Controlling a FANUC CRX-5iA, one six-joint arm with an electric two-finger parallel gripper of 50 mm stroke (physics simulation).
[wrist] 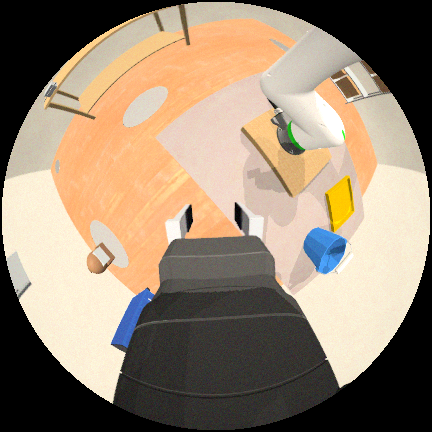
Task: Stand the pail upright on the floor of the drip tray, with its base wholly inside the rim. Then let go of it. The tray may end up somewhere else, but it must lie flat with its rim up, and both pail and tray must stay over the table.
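Where they show: gripper, fingertip midpoint: (213, 211); arm's base at its link origin: (291, 137).
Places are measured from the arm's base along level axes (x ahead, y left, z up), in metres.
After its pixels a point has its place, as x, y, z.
The blue pail (322, 250) @(0.453, -0.102, 0.123) is at the right of the wrist view. It appears upright, with its mouth facing outward in this wide view and its white handle grip at the lower right side. The yellow drip tray (340, 202) @(0.433, 0.225, -0.033) lies flat with its rim up, just above the pail in the view. The pail is beside the tray, not in it. My gripper (213, 211) @(0.031, -0.387, 0.325) is open and empty, with its fingers well to the left of both pail and tray. The pail's base is partly hidden by its own wall.
A tan board (285, 167) @(0.097, -0.098, 0.003) lies near the white arm (305, 95) @(-0.087, -0.066, 0.247) on the pinkish-grey surface (205, 130) @(-0.170, -0.294, -0.037). A blue slatted object (131, 317) is at the lower left, partly hidden by the gripper body. A brown rounded object (99, 261) is at the left. A wooden bench (127, 60) stands at the upper left.
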